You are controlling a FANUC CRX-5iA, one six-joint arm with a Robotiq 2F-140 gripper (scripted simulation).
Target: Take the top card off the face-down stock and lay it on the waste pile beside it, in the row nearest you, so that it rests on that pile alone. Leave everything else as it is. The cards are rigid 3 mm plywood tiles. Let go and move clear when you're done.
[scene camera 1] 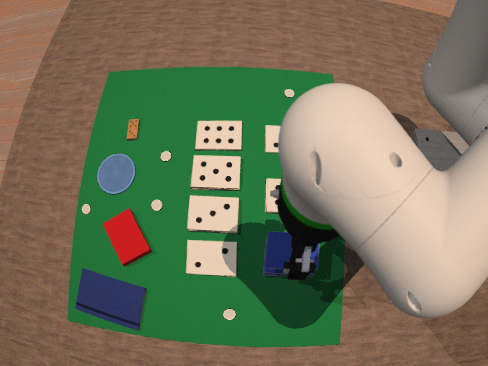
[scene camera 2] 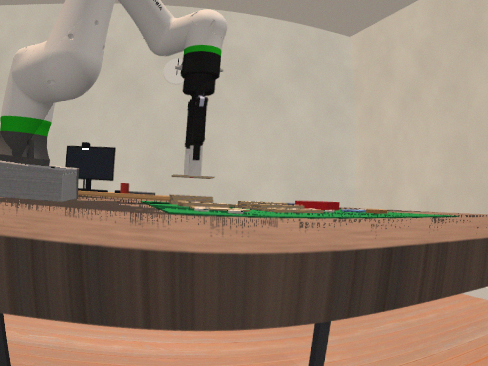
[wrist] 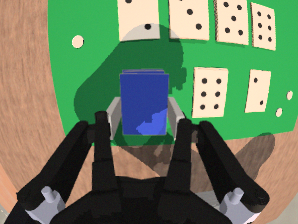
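Green mat (scene camera 1: pixel 271 311). Red block (scene camera 1: pixel 123 230), out of frame in the wrist view. Gripper (scene camera 2: pixel 192 176), (wrist: pixel 144 106).
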